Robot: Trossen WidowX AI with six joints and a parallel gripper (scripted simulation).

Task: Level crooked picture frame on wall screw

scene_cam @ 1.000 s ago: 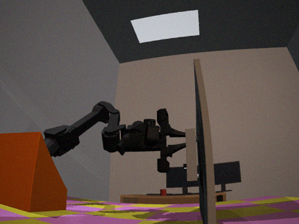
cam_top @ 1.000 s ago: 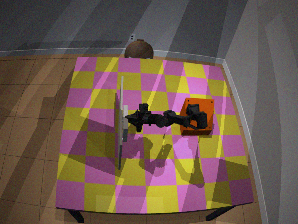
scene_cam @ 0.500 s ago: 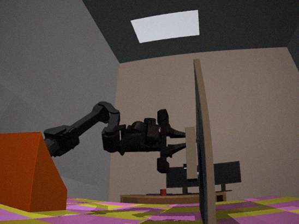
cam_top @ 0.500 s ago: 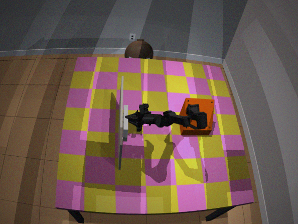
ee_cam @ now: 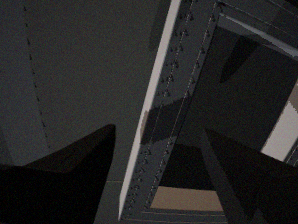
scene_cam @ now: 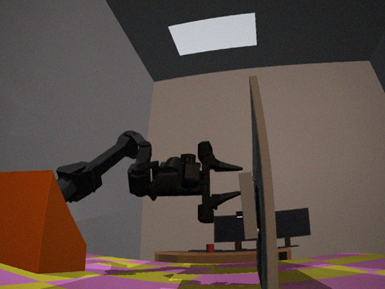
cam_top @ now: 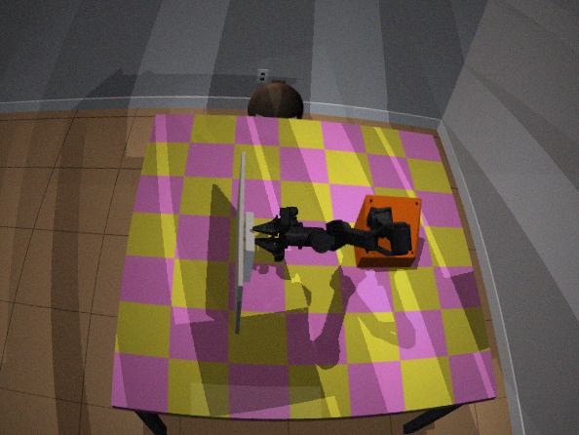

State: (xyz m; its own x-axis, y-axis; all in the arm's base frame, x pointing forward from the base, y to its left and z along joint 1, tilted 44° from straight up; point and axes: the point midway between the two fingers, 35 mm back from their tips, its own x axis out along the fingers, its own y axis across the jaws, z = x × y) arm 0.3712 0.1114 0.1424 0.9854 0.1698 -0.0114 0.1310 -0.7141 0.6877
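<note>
The picture frame is 50 mm below my gripper tip, 20 mm ahead of it and 10 mm to the left of it. Round my gripper tip: thin upright wall panel (70 mm below, 30 mm ahead, 10 mm to the right).
</note>
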